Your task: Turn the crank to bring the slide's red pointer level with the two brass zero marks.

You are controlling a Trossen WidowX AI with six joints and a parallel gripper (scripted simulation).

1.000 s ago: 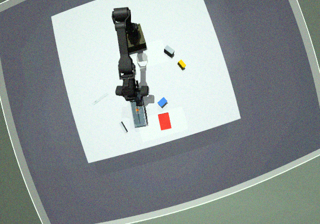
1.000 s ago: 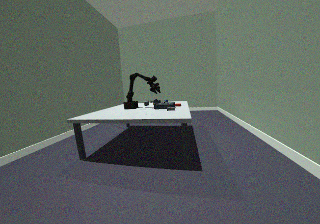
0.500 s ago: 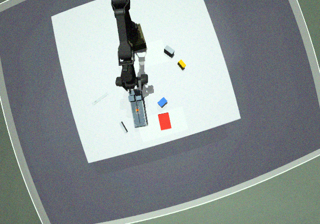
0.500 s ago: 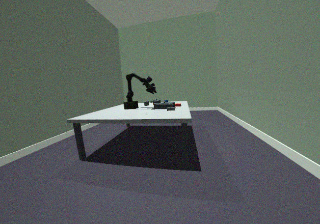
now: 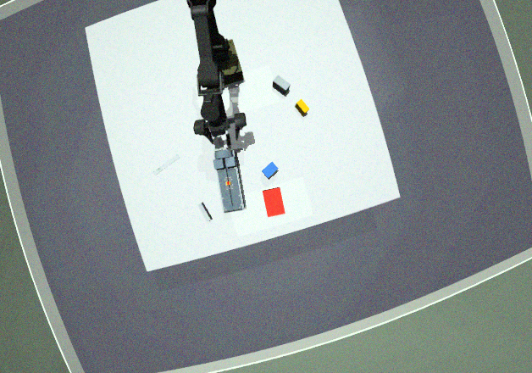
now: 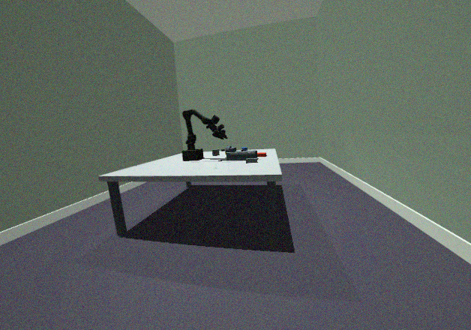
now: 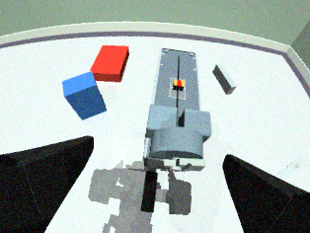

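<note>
My gripper tip is 110 mm above the crank handle, 20 mm past it and 10 mm to the right of it. Also, from my gripper tip: red pointer (150 mm ahead, 110 mm below, 60 mm to the right); flat red block (310 mm ahead, 180 mm below, 80 mm to the left); blue block (160 mm ahead, 150 mm below, 120 mm to the left).
</note>
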